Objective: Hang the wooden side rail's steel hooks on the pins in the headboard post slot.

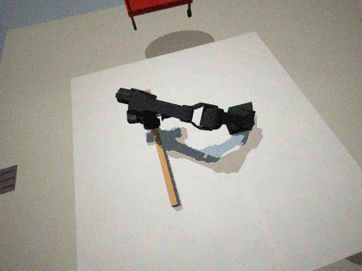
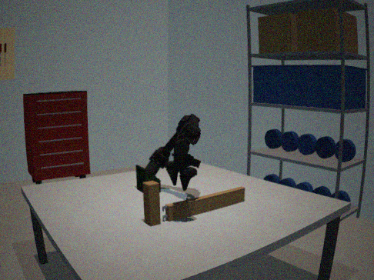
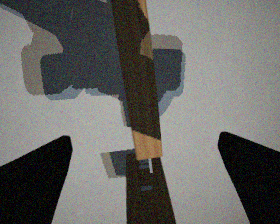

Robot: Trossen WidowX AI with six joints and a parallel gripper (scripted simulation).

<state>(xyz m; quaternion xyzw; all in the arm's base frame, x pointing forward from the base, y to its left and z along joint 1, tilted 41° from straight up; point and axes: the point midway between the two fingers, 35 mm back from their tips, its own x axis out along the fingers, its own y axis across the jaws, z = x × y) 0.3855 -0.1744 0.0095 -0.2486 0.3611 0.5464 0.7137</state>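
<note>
My gripper tip is now 130 mm to the left of the headboard post, 50 mm above it and 20 mm past it.
</note>
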